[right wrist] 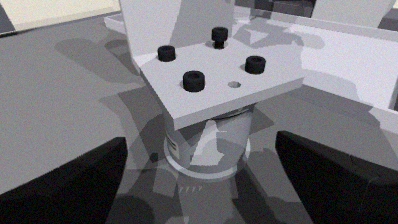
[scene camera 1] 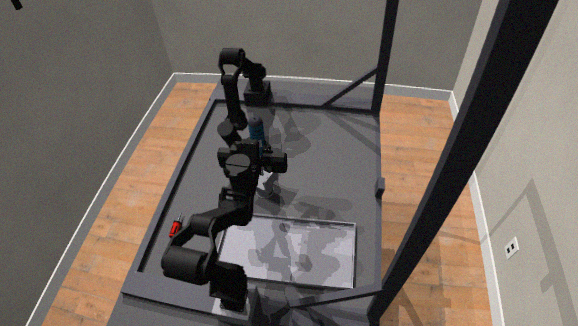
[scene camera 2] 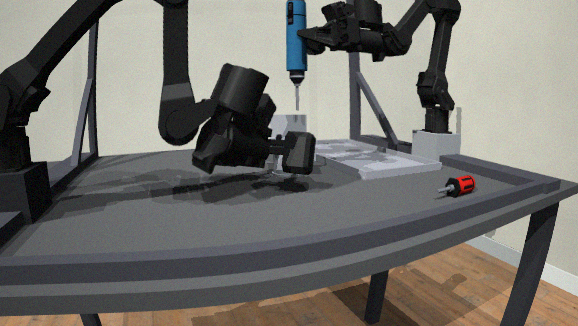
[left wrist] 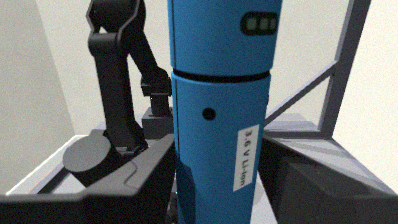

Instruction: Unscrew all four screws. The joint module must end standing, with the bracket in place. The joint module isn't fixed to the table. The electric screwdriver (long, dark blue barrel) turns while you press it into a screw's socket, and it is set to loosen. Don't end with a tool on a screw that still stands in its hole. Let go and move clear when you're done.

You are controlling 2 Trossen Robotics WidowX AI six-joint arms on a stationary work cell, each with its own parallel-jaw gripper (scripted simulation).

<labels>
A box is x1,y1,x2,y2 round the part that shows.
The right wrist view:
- my right gripper: [0,131,397,223]
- shallow pale tray: [104,6,397,133]
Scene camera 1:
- my left gripper: [217,138,286,185]
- shallow pale tray: [217,213,354,289]
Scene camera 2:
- my left gripper: [297,1,365,54]
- my right gripper: [215,93,315,174]
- shallow pale tray: [314,139,441,179]
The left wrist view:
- my left gripper: [0,134,397,223]
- blue electric screwdriver: [167,0,282,223]
</labels>
